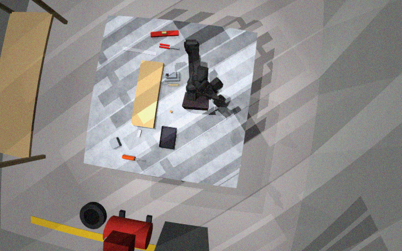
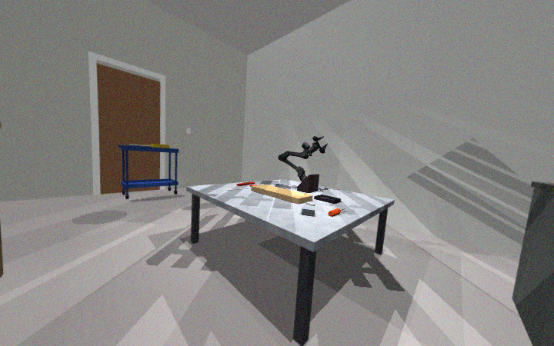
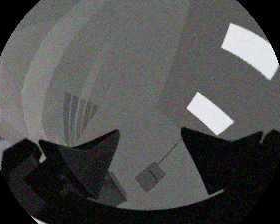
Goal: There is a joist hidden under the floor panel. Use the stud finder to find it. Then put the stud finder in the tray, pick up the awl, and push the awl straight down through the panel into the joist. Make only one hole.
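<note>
My gripper tip is now 410 mm short of the stud finder, 190 mm to the left of it and 460 mm above it. Round my gripper tip: dark tray 300 mm ahead, 280 mm to the left, 490 mm below; then orange bit 330 mm ahead, 80 mm to the left, 500 mm below; then awl 400 mm ahead, 120 mm to the right, 500 mm below.
</note>
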